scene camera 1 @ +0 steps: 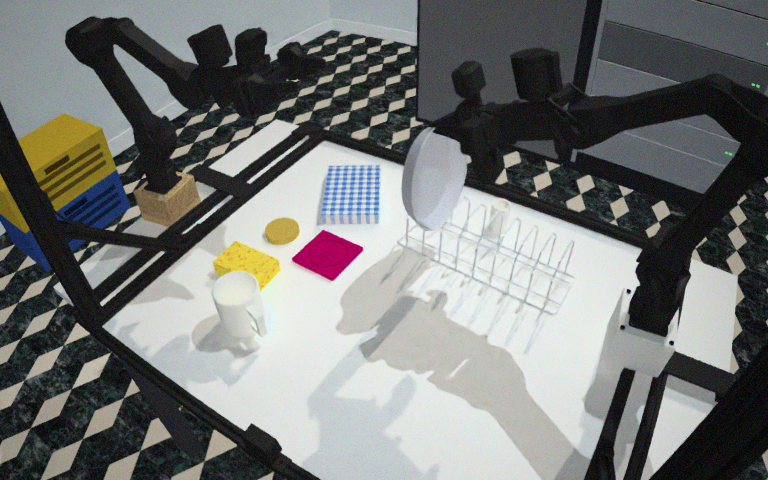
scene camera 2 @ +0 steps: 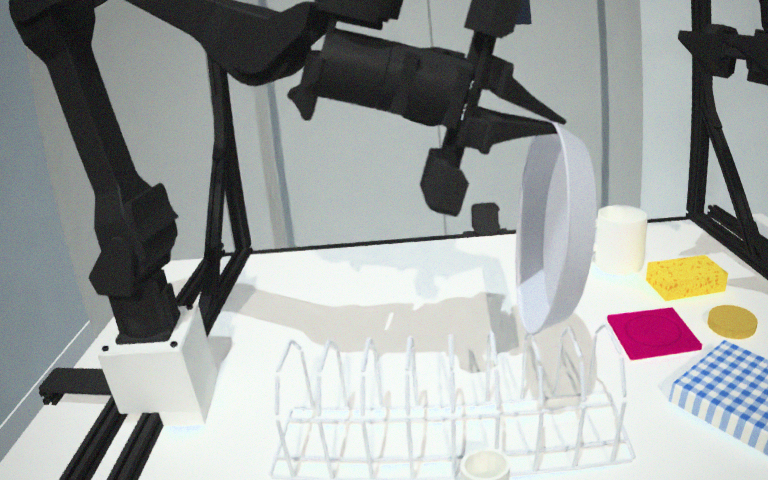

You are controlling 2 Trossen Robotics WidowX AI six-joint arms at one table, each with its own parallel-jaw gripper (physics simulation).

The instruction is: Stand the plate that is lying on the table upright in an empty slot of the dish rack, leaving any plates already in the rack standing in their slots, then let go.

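Frame: origin at the left arm's base, x left, y back, z up, level; centimetres.
Where they show: left gripper, between the fingertips: (scene camera 1: 311,73) (scene camera 2: 704,36); right gripper, between the fingertips: (scene camera 1: 430,127) (scene camera 2: 563,125); left arm's base, origin of its link: (scene camera 1: 163,183); right arm's base, origin of its link: (scene camera 1: 649,316) (scene camera 2: 148,328).
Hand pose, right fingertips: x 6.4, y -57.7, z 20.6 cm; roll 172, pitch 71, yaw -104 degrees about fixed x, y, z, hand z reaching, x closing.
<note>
Things, the pixels of their top centre, and the offset from my right fingertips. "*": a spot on its surface instead.
- pale lilac plate, centre of its top: (scene camera 2: 552,119) (scene camera 1: 436,125) dx -0.1, dy -1.0, dz +0.6 cm
- wire dish rack, a spot on its surface: (scene camera 2: 362,419) * dx -2.2, dy -19.6, dz -27.6 cm
- small cream cup, centre of its top: (scene camera 2: 485,464) (scene camera 1: 501,204) dx +13.1, dy -11.6, dz -22.1 cm
- white mug, a spot on its surface: (scene camera 2: 621,240) * dx -23.5, dy +22.0, dz -22.6 cm
- yellow sponge, centre of its top: (scene camera 2: 688,267) (scene camera 1: 244,260) dx -16.3, dy +30.2, dz -25.4 cm
- mustard disc, centre of its top: (scene camera 2: 733,317) (scene camera 1: 281,228) dx -3.9, dy +29.3, dz -27.2 cm
- magenta pad, centre of its top: (scene camera 2: 653,329) (scene camera 1: 327,252) dx -6.7, dy +17.5, dz -27.6 cm
- blue checked block, centre of its top: (scene camera 1: 352,188) dx +11.9, dy +20.5, dz -25.9 cm
The pale lilac plate (scene camera 1: 433,175) (scene camera 2: 577,226) stands on edge in the air over one end of the dish rack, the left end in scene camera 1. Its lower edge is near the tops of the hoops; the exact gap is hard to tell. The wire dish rack (scene camera 1: 552,313) (scene camera 2: 362,419) stands on the table, with no plate standing in its slots. My right gripper (scene camera 2: 559,125) is shut on the plate's upper rim; in scene camera 1 its fingertips are mostly hidden. My left gripper (scene camera 1: 308,73) is open and empty, high at the upper left of scene camera 1, away from the rack.
A small cream cup (scene camera 1: 498,217) (scene camera 2: 485,466) stands close beside the rack. A white mug (scene camera 1: 235,305) (scene camera 2: 621,240), yellow sponge (scene camera 1: 246,263) (scene camera 2: 687,277), mustard disc (scene camera 1: 282,230) (scene camera 2: 732,321), magenta pad (scene camera 1: 327,255) (scene camera 2: 654,333) and blue checked block (scene camera 1: 351,192) (scene camera 2: 727,390) lie farther off.
</note>
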